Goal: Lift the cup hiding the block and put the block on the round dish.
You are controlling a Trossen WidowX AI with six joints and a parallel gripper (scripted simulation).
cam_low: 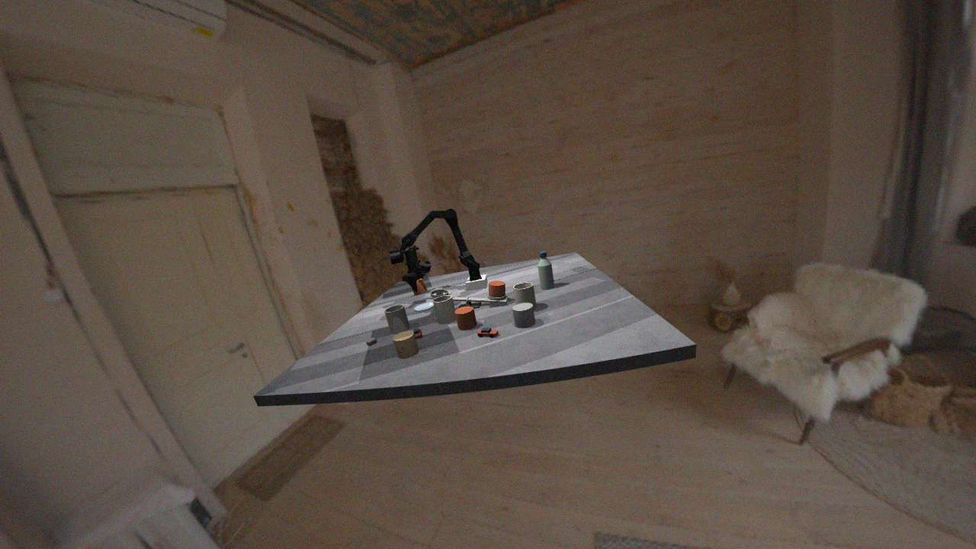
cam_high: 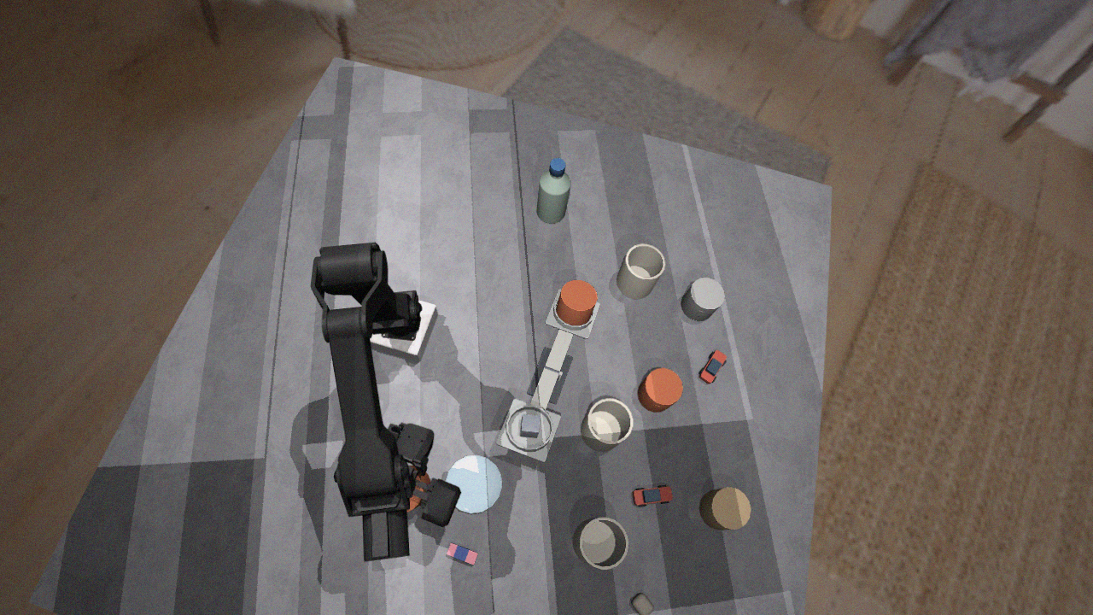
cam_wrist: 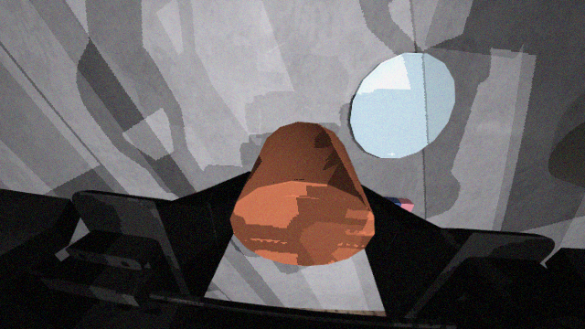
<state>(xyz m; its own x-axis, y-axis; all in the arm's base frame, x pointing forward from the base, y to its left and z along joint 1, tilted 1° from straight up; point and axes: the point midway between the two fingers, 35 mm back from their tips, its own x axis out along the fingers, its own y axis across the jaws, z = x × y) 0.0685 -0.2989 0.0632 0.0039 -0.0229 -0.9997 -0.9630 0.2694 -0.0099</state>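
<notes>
The pale blue round dish is 100 mm ahead of my gripper tip, 20 mm to the left of it and 70 mm below it. Round my gripper tip: pink-blue block 100 mm ahead, 90 mm to the right, 70 mm below; tan cylinder 570 mm ahead, 10 mm to the left, 30 mm below; small balance 230 mm ahead, 240 mm to the left, 50 mm below.
</notes>
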